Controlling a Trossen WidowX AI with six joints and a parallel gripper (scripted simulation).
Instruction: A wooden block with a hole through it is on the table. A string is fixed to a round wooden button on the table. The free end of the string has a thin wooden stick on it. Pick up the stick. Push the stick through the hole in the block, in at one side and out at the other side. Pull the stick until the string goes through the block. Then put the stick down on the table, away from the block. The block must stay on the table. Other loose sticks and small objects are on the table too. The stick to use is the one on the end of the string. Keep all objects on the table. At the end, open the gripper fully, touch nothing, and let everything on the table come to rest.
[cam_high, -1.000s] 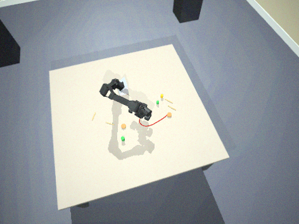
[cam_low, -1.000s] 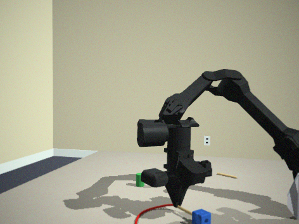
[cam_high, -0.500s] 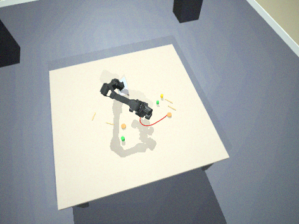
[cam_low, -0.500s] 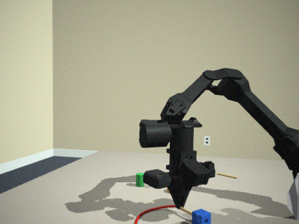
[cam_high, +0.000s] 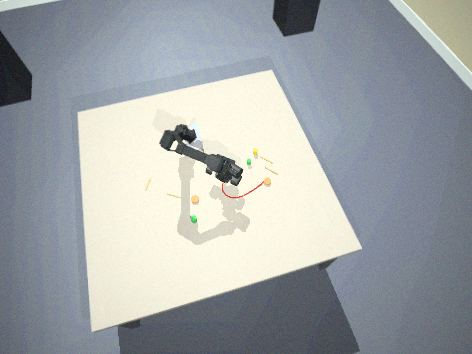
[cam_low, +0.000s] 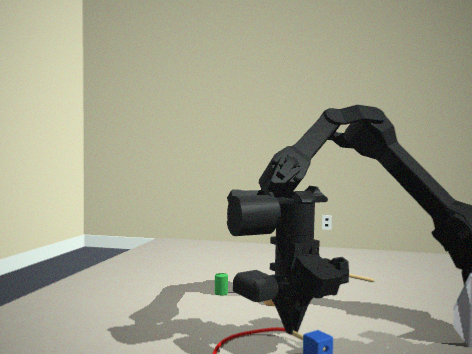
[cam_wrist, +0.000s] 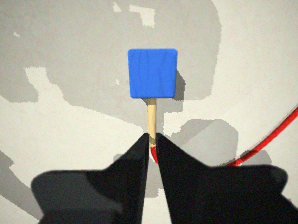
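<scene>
The thin wooden stick lies 1 cm behind my gripper tip and 1 cm to the left of it. The rest, counted from my gripper tip: wooden disc (5 cm ahead, 17 cm to the right, 1 cm below); green cylinder (8 cm behind, 17 cm to the left); blue block (4 cm behind, 4 cm to the left).
</scene>
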